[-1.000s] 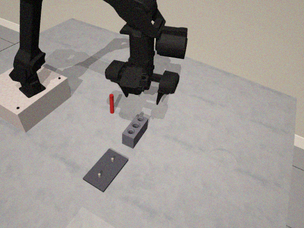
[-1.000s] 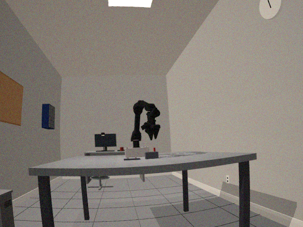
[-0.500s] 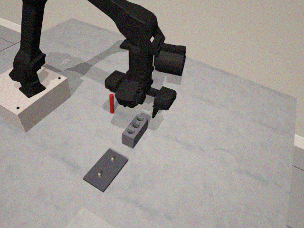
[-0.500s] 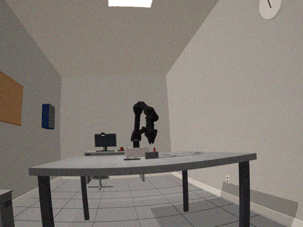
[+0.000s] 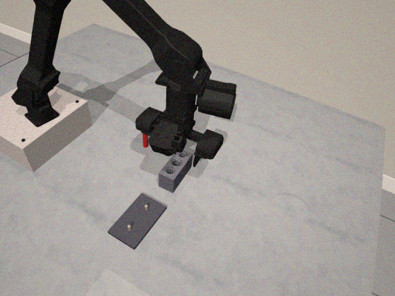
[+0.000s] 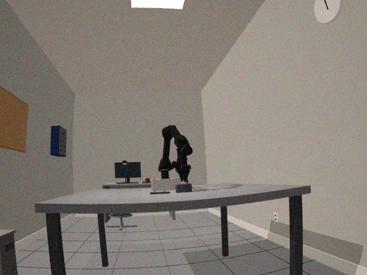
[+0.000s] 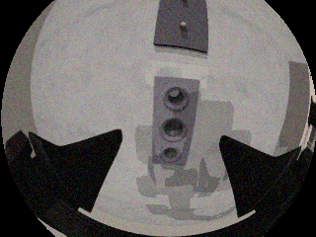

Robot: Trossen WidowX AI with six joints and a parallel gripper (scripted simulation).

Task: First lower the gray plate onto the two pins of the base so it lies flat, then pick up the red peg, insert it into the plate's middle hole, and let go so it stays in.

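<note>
My gripper tip is now 3 cm above the gray plate. The rest, counted from my gripper tip: red peg: 13 cm behind, 3 cm below, 2 cm to the left.
</note>
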